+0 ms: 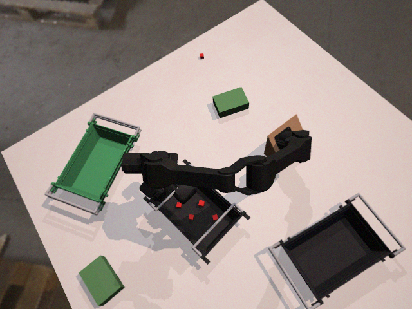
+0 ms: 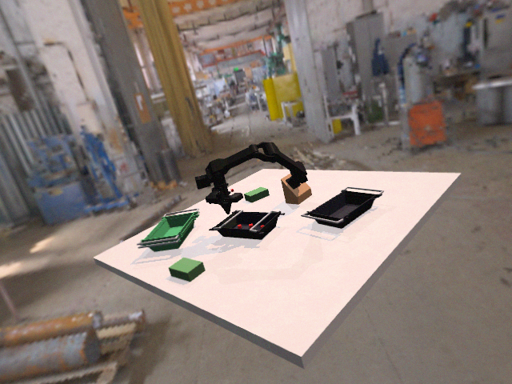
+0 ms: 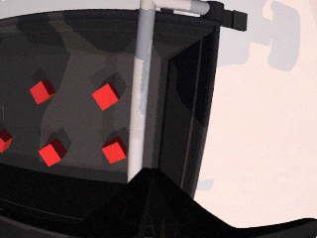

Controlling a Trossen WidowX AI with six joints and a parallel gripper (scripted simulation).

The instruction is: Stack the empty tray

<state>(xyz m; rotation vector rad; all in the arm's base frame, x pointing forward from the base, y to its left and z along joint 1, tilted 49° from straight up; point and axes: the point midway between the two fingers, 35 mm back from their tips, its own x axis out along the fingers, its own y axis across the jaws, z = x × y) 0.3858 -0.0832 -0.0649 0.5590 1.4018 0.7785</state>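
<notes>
My gripper tip is now 450 mm to the right of the black tray, 270 mm past it and 40 mm above it.
</notes>
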